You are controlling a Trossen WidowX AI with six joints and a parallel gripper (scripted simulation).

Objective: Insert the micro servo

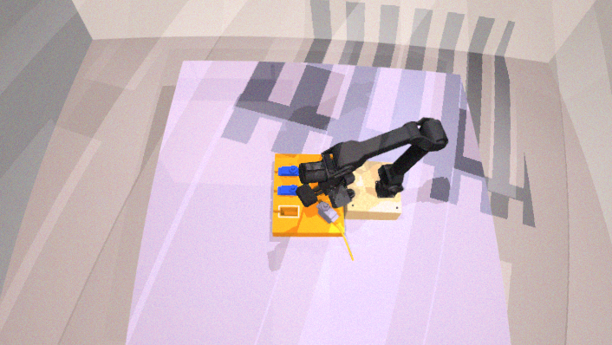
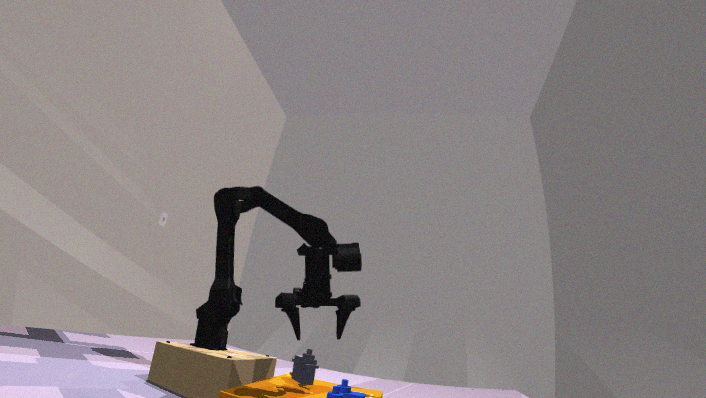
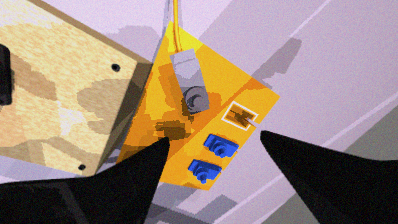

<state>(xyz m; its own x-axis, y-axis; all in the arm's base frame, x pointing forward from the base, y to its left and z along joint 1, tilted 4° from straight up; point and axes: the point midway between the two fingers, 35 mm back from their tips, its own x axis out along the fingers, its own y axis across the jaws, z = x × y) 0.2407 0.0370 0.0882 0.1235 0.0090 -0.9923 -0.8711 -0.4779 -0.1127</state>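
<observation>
Now: gripper tip 2 cm past the yellow deck, 6 cm to the left of it and 13 cm above it.
</observation>
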